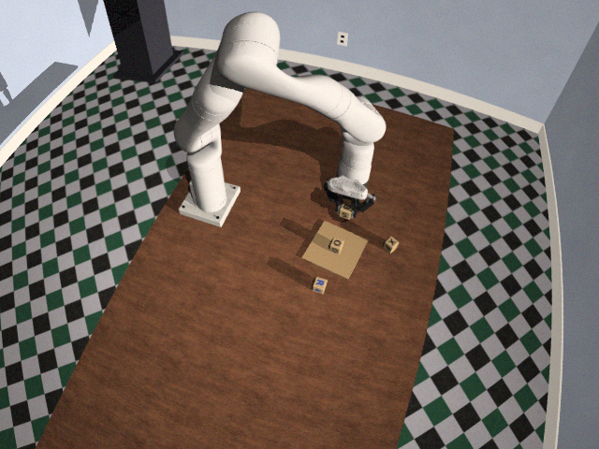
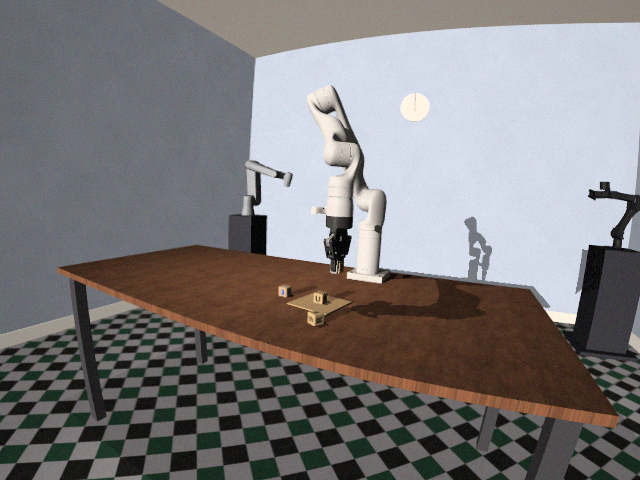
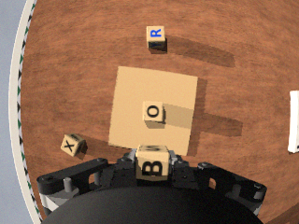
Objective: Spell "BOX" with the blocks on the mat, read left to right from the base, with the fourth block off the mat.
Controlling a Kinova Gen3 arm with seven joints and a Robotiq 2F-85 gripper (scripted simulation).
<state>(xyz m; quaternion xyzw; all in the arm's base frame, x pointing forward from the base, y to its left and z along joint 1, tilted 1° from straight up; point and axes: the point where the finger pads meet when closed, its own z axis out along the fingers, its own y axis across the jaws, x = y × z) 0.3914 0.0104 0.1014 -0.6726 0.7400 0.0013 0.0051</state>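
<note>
My hand is 12 cm above the tan mat and 5 cm to the left of it.
</note>
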